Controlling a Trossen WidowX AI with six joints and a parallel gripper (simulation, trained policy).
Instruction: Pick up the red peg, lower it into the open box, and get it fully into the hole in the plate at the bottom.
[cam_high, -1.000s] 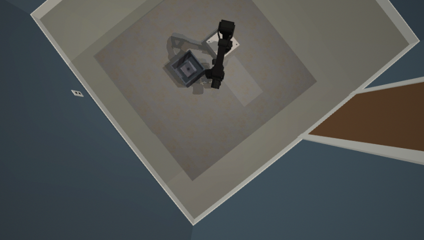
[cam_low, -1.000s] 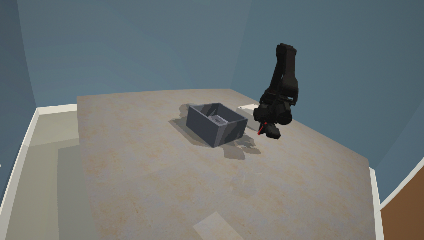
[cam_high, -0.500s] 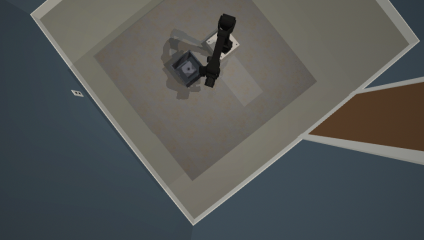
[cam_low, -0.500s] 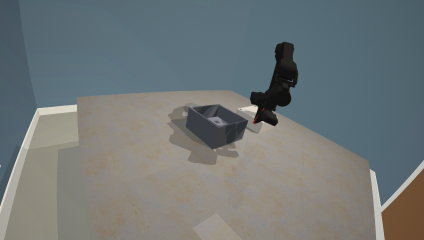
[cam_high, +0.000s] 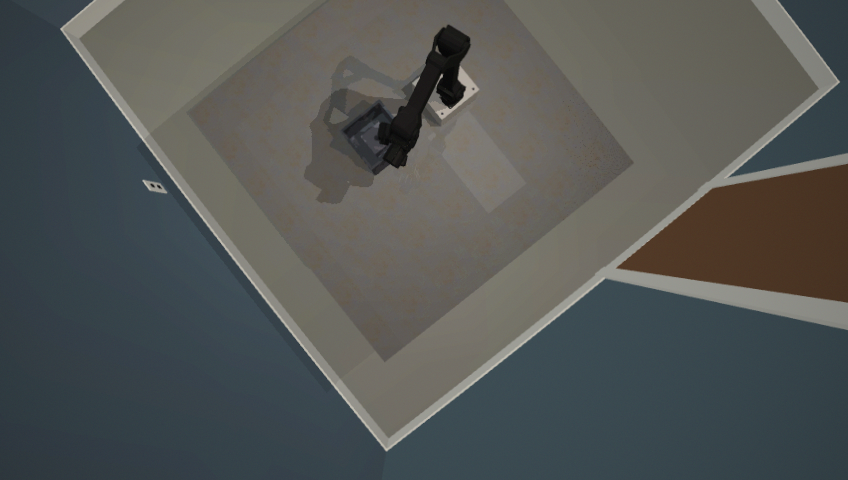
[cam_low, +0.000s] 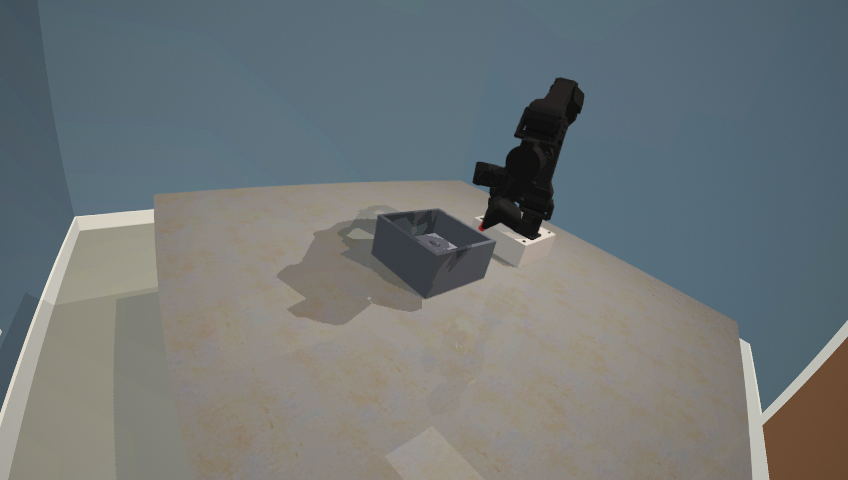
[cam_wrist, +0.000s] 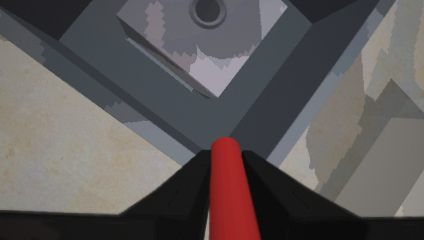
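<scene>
Now: the red peg 10 mm to the left of my gripper tip and 30 mm above it. The rest, counted from my gripper tip: light plate 50 mm ahead, 80 mm to the right, 80 mm below; then grey box 50 mm ahead, 80 mm to the right, 100 mm below.
</scene>
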